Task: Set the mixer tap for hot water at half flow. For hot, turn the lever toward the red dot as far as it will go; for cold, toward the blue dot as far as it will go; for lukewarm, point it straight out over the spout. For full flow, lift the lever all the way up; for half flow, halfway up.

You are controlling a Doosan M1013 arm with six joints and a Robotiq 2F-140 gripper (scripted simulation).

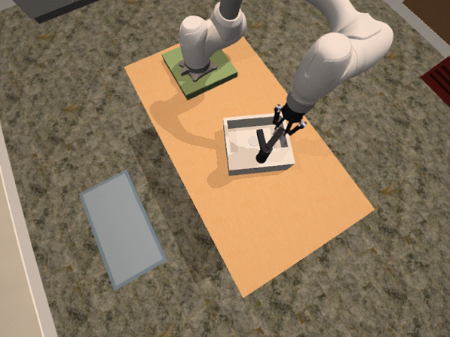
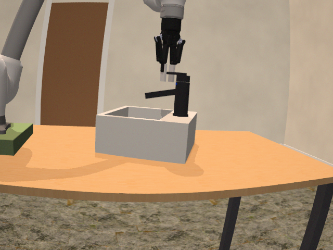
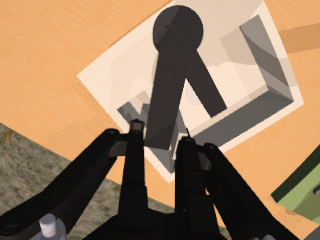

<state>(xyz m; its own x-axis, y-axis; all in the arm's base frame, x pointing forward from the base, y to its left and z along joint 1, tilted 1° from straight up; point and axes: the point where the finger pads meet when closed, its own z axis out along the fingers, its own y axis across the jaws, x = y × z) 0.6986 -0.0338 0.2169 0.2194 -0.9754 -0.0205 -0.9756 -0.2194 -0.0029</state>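
The lever lies 3 cm to the right of my hand and 1 cm ahead of it. The rest, counted from my hand: black mixer tap 6 cm to the right, 4 cm below, 1 cm ahead; then white basin 23 cm below, 8 cm behind, 3 cm to the right.
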